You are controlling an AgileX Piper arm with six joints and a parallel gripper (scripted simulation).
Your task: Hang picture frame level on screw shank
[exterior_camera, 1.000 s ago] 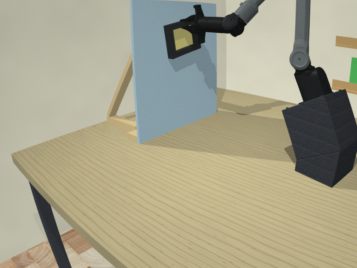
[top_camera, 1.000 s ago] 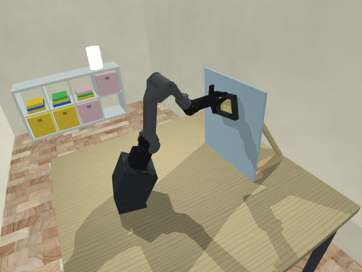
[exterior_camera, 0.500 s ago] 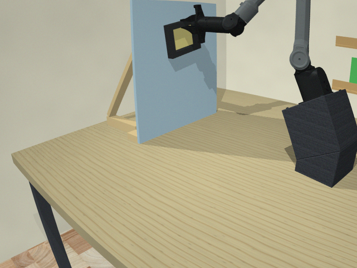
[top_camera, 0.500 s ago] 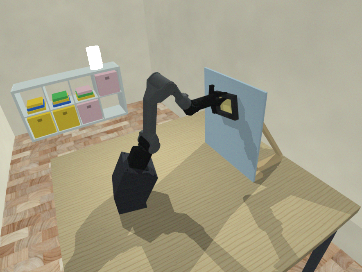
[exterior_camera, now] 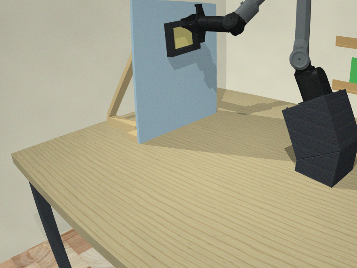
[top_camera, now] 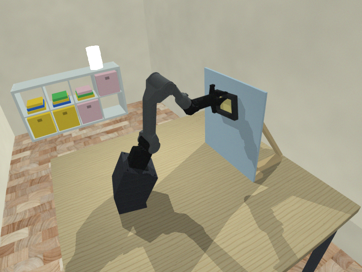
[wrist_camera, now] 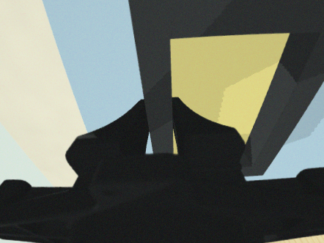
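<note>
The black picture frame is 1 cm ahead of my hand and 5 cm below it. Round my hand: blue wall board: 3 cm ahead, 17 cm below.
</note>
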